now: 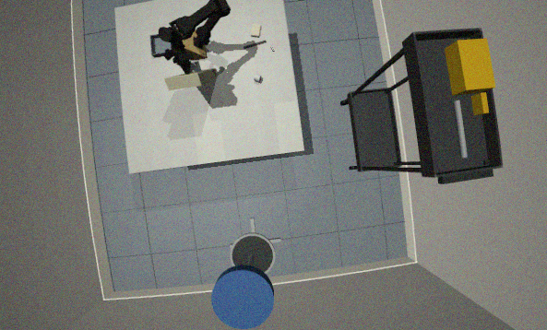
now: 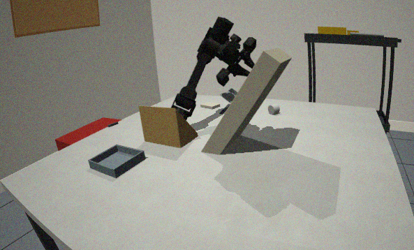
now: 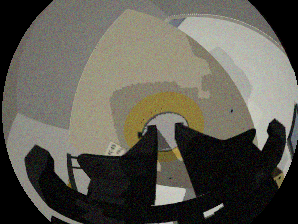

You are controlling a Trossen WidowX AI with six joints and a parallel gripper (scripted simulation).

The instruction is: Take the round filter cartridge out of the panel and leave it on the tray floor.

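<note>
The white filter cartridge lies 10 mm below my gripper tip and 10 mm ahead of it. From my gripper tip the other things lie so: grey tray (410 mm behind, 290 mm to the right, 240 mm below); flat beige tile (440 mm behind, 410 mm to the left, 240 mm below); beige service panel (80 mm below, 40 mm behind).
</note>
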